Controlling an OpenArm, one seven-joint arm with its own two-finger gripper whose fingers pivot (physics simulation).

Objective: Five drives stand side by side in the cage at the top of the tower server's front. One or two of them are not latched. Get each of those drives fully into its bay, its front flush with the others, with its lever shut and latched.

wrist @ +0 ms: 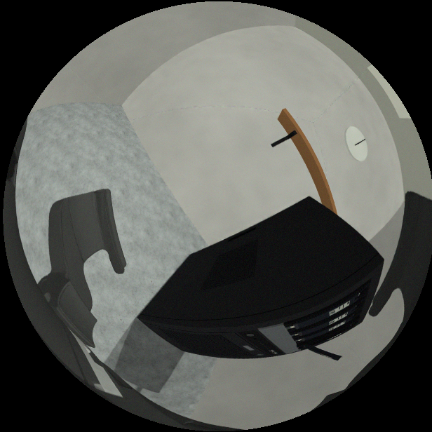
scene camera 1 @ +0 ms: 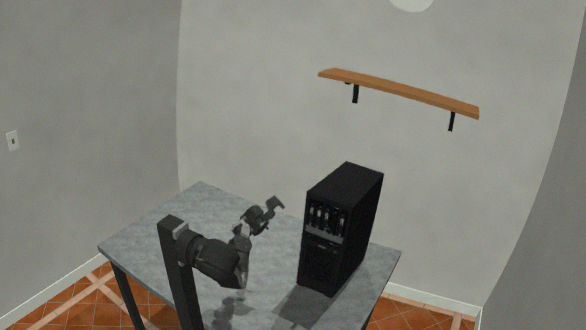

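The black tower server (scene camera 1: pixel 345 225) (wrist: pixel 260 280) stands upright on the table. Its drive cage (scene camera 1: pixel 326 217) (wrist: pixel 327 322) is at the top of the front, with drives side by side and pale labels on several. One dark lever (wrist: pixel 325 352) sticks out from the front in the wrist view, swung open. It belongs to a drive toward the cage's right side; exactly which one and how far its drive sits in are too small to tell. My gripper (scene camera 1: pixel 276 216) (wrist: pixel 232 254) is open and empty, left of the tower in the scene view, apart from it, fingers spread wide.
The grey table (scene camera 1: pixel 200 200) (wrist: pixel 65 150) carries the tower. The arm's dark post (scene camera 1: pixel 180 280) stands at the table's near side. A wooden wall shelf (scene camera 1: pixel 400 90) (wrist: pixel 310 155) hangs above and behind the tower. The tower's shadow (wrist: pixel 150 355) falls on the table before its front.
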